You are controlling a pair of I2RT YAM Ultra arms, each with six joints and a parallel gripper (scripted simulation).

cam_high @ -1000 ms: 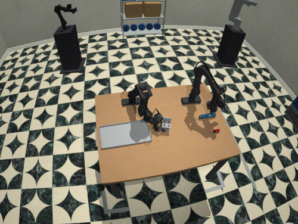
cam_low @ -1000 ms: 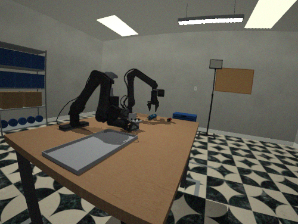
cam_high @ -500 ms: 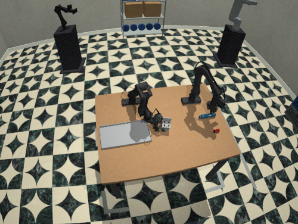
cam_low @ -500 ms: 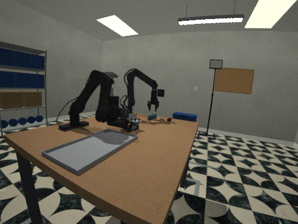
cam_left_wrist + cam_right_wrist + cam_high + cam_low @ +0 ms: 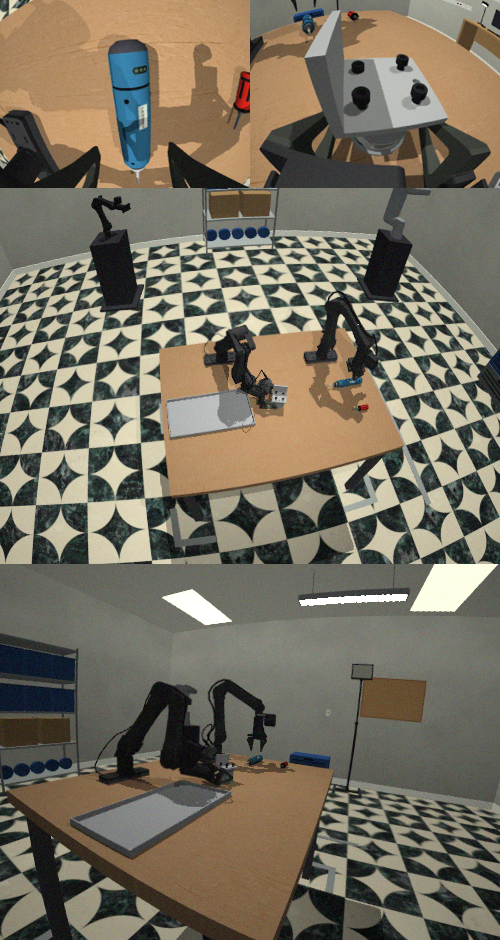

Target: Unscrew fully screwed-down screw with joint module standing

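Right now my right hand is 4 cm below the screw, 2 cm to the right of it and 1 cm past it. From my right hand the other things lie so: red-handled screwdriver: 45 cm to the left, 6 cm ahead, 1 cm below; then grey l-shaped bracket: 5 cm above; then grey tray: 35 cm to the right, 4 cm ahead, 2 cm below.
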